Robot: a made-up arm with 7 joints. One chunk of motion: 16 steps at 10 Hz.
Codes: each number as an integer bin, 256 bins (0 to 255) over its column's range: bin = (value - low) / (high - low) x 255, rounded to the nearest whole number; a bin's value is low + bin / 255 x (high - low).
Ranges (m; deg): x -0.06..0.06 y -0.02..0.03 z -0.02..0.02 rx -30..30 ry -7..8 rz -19..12
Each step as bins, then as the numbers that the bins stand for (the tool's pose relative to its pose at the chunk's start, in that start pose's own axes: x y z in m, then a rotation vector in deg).
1 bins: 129 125 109 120 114 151
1 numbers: 0.0007 0.0045 -0.0029 -1.76 -0.29 -0.64
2 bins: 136 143 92 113 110 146
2 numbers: 0.0040 0.0080 -0.0056 -3.41 -0.53 -1.25
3 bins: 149 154 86 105 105 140
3 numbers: 0.0101 0.0102 -0.0065 -5.29 -0.82 -1.98
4 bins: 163 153 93 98 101 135
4 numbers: 0.0167 0.0100 -0.0054 -6.94 -1.06 -2.59
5 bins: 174 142 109 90 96 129
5 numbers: 0.0219 0.0078 -0.0029 -8.82 -1.35 -3.32
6 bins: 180 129 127 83 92 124
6 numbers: 0.0247 0.0053 -0.0001 -10.47 -1.59 -3.93
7 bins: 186 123 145 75 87 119
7 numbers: 0.0275 0.0041 0.0027 -12.35 -1.88 -4.53
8 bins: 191 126 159 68 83 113
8 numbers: 0.0299 0.0047 0.0049 -14.00 -2.12 -5.26
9 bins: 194 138 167 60 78 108
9 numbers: 0.0313 0.0071 0.0062 -15.88 -2.41 -5.87
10 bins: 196 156 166 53 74 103
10 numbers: 0.0322 0.0106 0.0060 -17.53 -2.65 -6.48
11 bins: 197 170 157 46 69 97
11 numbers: 0.0327 0.0133 0.0046 -19.18 -2.94 -7.21
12 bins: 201 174 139 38 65 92
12 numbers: 0.0346 0.0141 0.0018 -21.06 -3.18 -7.82
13 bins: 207 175 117 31 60 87
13 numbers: 0.0374 0.0143 -0.0016 -22.71 -3.47 -8.42
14 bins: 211 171 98 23 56 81
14 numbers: 0.0393 0.0135 -0.0046 -24.59 -3.71 -9.15
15 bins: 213 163 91 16 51 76
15 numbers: 0.0402 0.0120 -0.0057 -26.24 -4.00 -9.76
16 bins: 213 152 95 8 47 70
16 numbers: 0.0402 0.0098 -0.0051 -28.12 -4.24 -10.49
